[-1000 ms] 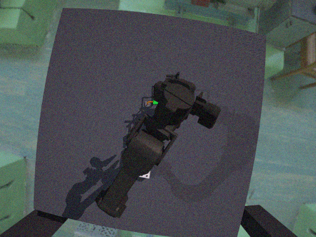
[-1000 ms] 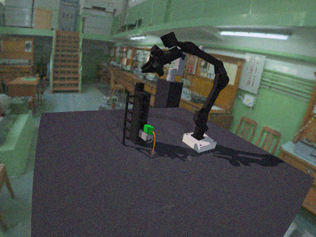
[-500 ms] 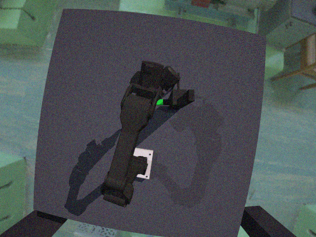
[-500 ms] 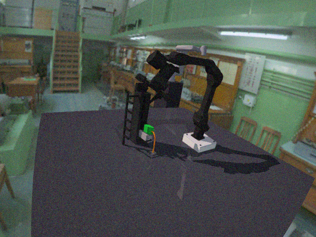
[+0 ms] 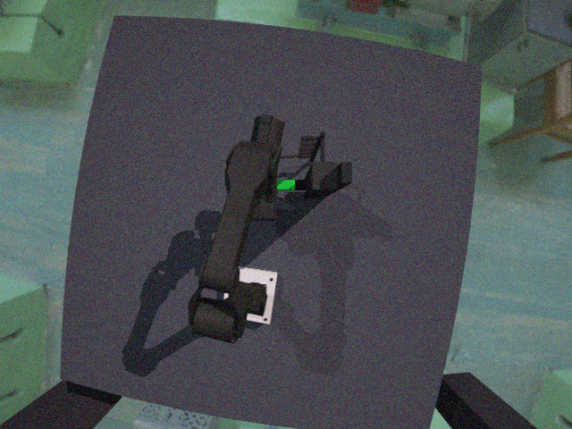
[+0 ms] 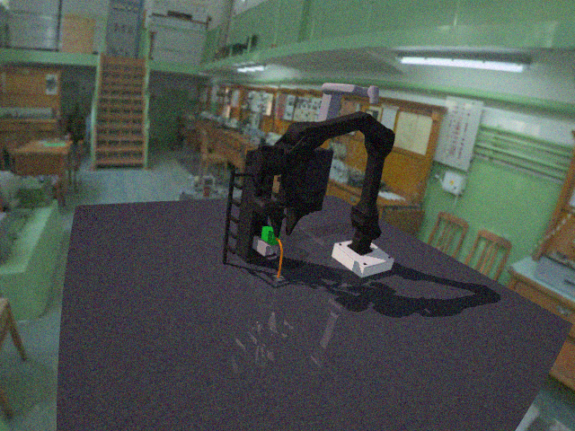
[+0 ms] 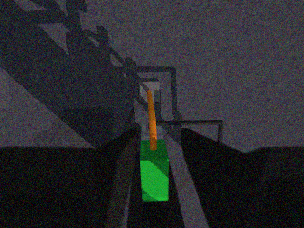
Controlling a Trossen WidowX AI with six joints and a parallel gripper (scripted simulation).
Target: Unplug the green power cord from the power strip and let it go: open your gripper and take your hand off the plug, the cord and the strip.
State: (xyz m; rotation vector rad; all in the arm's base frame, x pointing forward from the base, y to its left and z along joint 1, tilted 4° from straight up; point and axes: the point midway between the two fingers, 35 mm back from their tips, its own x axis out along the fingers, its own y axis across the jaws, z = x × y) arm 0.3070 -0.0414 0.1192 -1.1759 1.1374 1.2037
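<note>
Right now my gripper tip is 7 cm to the left of the green plug and 1 cm above it.
</note>
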